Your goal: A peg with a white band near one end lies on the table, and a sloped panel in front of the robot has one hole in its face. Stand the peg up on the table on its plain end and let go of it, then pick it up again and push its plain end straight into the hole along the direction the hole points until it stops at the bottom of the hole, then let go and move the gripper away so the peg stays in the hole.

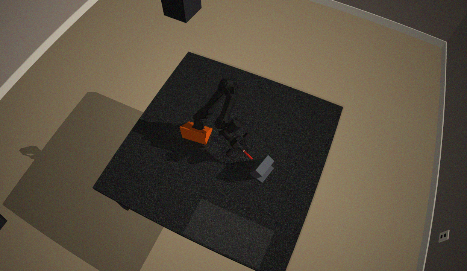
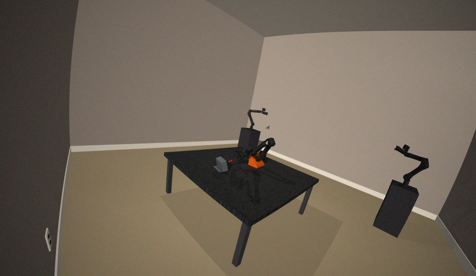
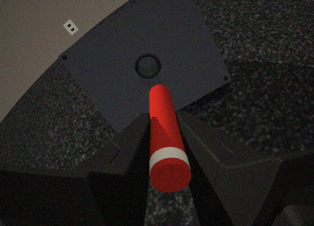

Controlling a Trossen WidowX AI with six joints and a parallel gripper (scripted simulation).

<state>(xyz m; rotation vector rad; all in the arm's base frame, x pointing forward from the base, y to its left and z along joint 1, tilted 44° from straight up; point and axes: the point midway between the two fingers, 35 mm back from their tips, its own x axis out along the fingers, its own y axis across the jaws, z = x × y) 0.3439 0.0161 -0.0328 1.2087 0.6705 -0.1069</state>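
Now: gripper tip 110 mm short of the grey sloped panel, 40 mm above it and 20 mm to the left of it. From my gripper tip the other things lie so: red peg 10 mm behind, 10 mm above.
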